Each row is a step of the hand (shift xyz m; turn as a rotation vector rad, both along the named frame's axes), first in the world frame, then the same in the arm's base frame.
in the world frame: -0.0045 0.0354 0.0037 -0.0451 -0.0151 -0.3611
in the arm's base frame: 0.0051 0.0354 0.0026 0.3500 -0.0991 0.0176
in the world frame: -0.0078 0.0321 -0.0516 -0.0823 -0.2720 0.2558
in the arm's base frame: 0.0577 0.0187 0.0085 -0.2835 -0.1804 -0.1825
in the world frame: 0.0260 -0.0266 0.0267 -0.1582 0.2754 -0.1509
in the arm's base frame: -0.0369 -0.0228 0.0146 0.2383 0.2499 -0.0665
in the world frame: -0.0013 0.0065 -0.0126 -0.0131 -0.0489 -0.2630
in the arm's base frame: 0.0137 0.0032 0.0024 0.2423 -0.1115 0.0237
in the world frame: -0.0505 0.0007 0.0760 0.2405 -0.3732 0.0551
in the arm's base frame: -0.0608 0.0284 -0.0619 -0.1867 -0.3810 0.1417
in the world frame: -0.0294 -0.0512 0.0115 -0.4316 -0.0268 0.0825
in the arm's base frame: -0.0154 -0.0410 -0.0412 0.0123 0.0664 -0.4350
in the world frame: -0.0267 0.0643 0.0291 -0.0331 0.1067 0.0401
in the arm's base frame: -0.0078 0.0731 -0.0171 -0.0077 0.1173 -0.0162
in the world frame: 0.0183 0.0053 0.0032 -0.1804 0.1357 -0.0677
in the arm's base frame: -0.0060 0.0029 0.0181 0.1340 0.1417 -0.1324
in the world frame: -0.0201 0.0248 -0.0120 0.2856 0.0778 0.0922
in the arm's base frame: 0.0213 0.0239 -0.0119 -0.1347 0.0507 0.2746
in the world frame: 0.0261 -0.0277 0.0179 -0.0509 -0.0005 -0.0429
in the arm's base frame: -0.0288 -0.0261 0.0160 0.0520 -0.0031 -0.0414
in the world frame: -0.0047 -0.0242 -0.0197 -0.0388 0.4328 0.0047
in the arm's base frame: 0.0145 -0.0273 -0.0062 0.0977 0.4200 0.0541
